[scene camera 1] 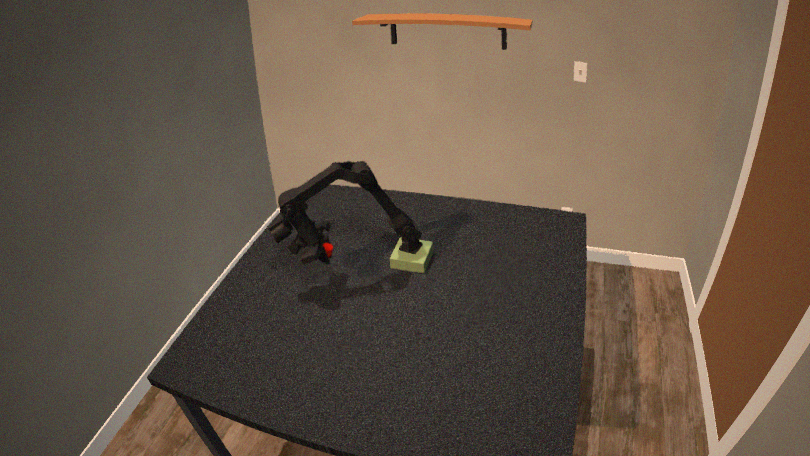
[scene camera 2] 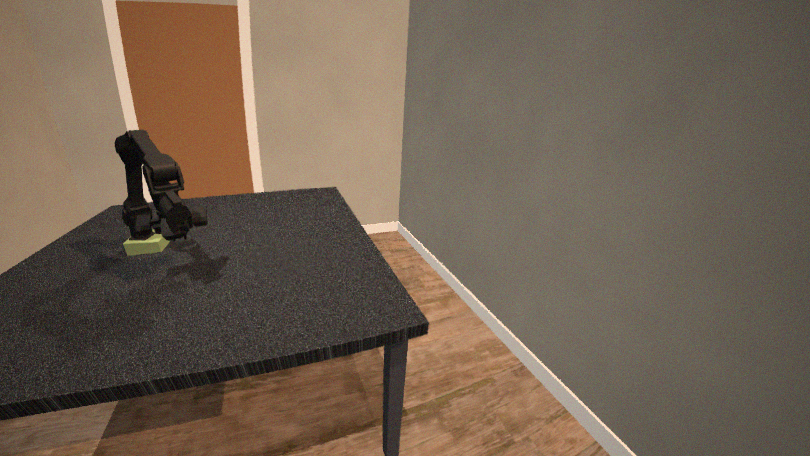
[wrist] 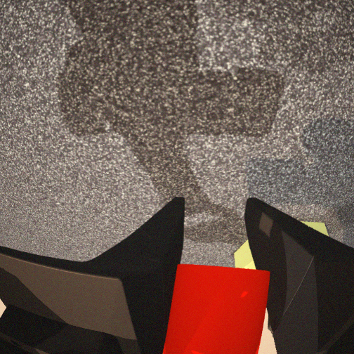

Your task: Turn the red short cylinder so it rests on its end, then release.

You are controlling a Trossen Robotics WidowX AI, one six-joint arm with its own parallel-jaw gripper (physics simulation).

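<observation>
The red short cylinder [scene camera 1: 328, 249] [wrist: 217, 310] is held between the two black fingers of my gripper [scene camera 1: 327, 254] [wrist: 215, 206]. In the wrist view its side shows at the bottom, with one finger against each side, and its lower part is cut off by the frame. In scene camera 1 it shows as a small red patch beside the fingers, on the side toward the arm's base, and it appears to be above the table. The cylinder does not show in scene camera 2, where the arm hides the fingertips.
The arm stands on a yellow-green base block [scene camera 1: 408, 263] [scene camera 2: 145, 246] [wrist: 243, 256] on the black table [scene camera 1: 396, 351] [scene camera 2: 272, 294]. The arm's shadow lies on the table. In scene camera 1 the grey wall [scene camera 1: 124, 141] is to the left, beyond the table's left edge.
</observation>
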